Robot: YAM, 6 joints.
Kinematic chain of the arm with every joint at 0, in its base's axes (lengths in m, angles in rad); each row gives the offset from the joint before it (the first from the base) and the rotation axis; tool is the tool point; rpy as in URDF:
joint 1: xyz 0 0 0.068 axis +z
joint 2: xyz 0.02 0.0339 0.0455 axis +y
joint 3: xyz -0.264 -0.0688 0 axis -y
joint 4: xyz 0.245 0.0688 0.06 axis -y
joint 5: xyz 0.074 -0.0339 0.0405 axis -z
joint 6: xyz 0.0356 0 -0.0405 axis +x
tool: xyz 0 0 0 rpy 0 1.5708 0
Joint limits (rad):
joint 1: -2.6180..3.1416
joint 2: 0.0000..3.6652
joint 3: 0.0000..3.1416
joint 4: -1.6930..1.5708
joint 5: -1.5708..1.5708
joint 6: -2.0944..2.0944
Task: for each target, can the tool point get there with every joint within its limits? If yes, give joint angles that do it. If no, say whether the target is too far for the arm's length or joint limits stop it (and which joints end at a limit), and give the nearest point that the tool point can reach.
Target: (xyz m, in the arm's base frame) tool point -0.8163 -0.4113 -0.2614
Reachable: no: too far | nearest point -0.5192 -0.2942 -0.1287 | short by 0.346 m
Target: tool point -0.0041 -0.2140 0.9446
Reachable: no: too far | nearest point -0.0031 -0.1623 0.7229 | short by 0.228 m
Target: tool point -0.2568 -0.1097 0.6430
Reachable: yes | joints 0.4524 0.8009 2.4807 0.1642 -0.3906 1.4776
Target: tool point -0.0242 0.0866 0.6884
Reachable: yes | joints -0.9610 1.2343 2.8192 -0.5259 -0.9899 1.4940
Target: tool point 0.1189 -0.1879 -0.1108
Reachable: yes | joints -0.9635 2.6219 0.6365 0.5705 0.2722 1.6464
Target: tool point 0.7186 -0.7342 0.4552
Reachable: no: too far | nearest point 0.4285 -0.4379 0.3145 | short by 0.438 m
